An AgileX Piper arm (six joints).
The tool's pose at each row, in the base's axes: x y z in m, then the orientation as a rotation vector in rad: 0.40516, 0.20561, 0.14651, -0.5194, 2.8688, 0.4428; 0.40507, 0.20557, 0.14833, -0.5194, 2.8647, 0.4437; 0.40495, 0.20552, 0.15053, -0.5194, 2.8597, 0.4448; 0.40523, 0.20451, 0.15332, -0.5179, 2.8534, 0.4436; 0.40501, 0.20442, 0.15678, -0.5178, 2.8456, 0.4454; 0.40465, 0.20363, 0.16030, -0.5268, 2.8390, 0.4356; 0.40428, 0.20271, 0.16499, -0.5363, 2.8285, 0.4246; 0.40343, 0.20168, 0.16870, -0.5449, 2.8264, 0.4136; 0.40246, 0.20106, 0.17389, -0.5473, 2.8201, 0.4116; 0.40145, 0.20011, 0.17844, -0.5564, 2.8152, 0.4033; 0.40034, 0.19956, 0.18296, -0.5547, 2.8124, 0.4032; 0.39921, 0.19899, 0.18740, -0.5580, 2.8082, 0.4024; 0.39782, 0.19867, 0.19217, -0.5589, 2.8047, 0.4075; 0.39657, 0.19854, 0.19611, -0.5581, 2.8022, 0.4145; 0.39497, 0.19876, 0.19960, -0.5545, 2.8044, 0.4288
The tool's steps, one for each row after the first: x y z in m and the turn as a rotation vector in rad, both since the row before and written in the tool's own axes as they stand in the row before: -0.00034, 0.00046, -0.00173, -0.0004, -0.0039, -0.0010; -0.00041, 0.00056, -0.00209, -0.0005, -0.0047, -0.0012; -0.00063, -0.00029, -0.00290, 0.0013, -0.0064, -0.0008; -0.00065, 0.00088, -0.00329, -0.0008, -0.0074, -0.0018; -0.00035, 0.00033, -0.00359, 0.0061, -0.0040, -0.0083; -0.00063, 0.00048, -0.00473, 0.0072, -0.0076, -0.0098; 0.00008, 0.00029, -0.00393, 0.0067, 0.0002, -0.0071; -0.00036, 0.00102, -0.00521, 0.0015, -0.0053, -0.0033; -0.00007, 0.00059, -0.00472, 0.0050, -0.0022, -0.0079; -0.00012, 0.00095, -0.00459, 0.0005, -0.0031, 0.0004; -0.00008, 0.00092, -0.00452, 0.0005, -0.0031, -0.0033; -0.00005, 0.00132, -0.00480, -0.0033, -0.0031, -0.0009; -0.00001, 0.00126, -0.00394, -0.0045, -0.0026, 0.0006; 0.00031, 0.00163, -0.00347, -0.0095, 0.0011, 0.0044
